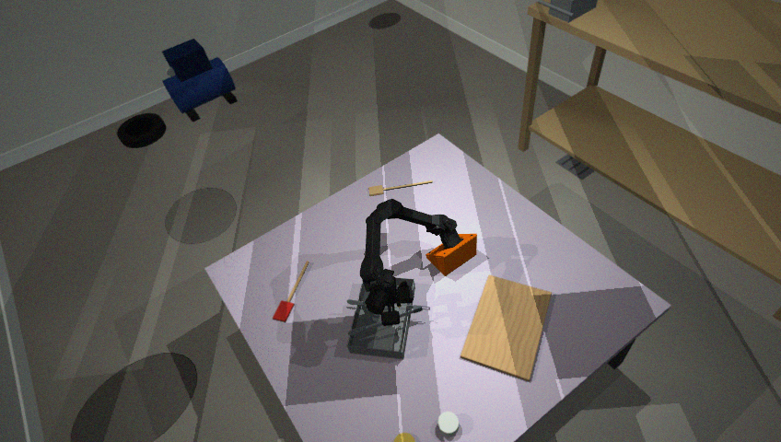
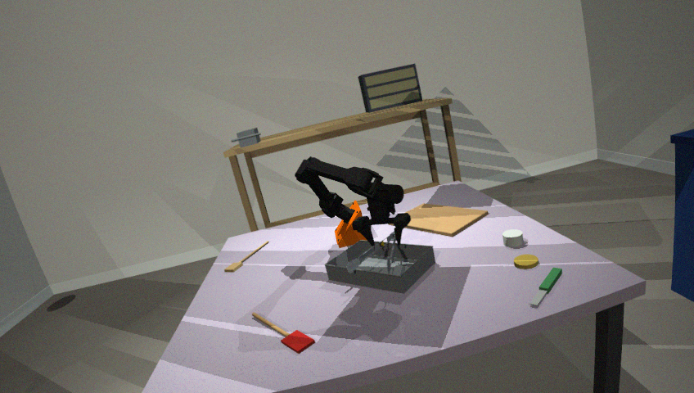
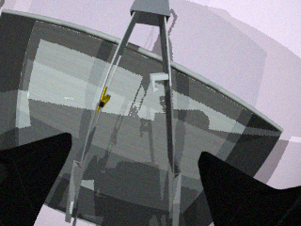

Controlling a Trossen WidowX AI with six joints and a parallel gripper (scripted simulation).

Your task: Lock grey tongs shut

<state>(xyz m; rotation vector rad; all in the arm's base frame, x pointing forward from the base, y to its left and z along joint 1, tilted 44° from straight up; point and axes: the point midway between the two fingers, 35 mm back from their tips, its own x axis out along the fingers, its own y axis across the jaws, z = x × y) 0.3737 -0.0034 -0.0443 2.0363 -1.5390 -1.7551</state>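
My gripper tip is 40 mm short of the tongs arm and 10 mm above it. The rest, counted from my gripper tip: white cylinder (140 mm ahead, 390 mm to the left, 60 mm below); wooden board (280 mm behind, 310 mm to the left, 70 mm below); roasting tin (20 mm ahead, 40 mm to the right, 50 mm below).
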